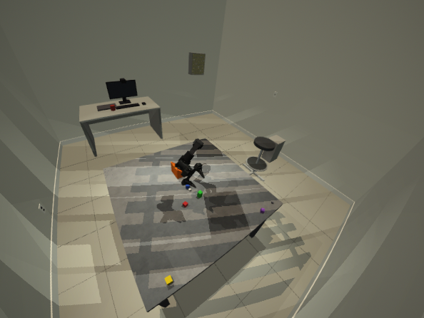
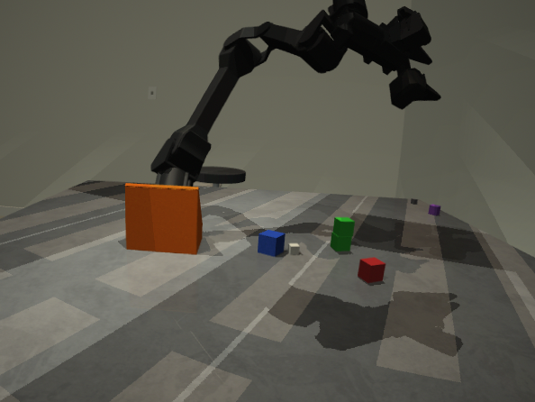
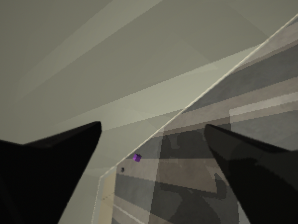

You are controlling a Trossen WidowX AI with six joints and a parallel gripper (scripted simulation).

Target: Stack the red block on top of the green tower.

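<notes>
Now: the red block 34 cm below my gripper tip, 11 cm behind it and 5 cm to the right of it. From my gripper tip the other things lie so: blue cube (34 cm below, 26 cm behind, 8 cm to the left); then small white cube (35 cm below, 22 cm behind, 7 cm to the left); then yellow cube (43 cm to the right, 34 cm below, 29 cm ahead).
</notes>
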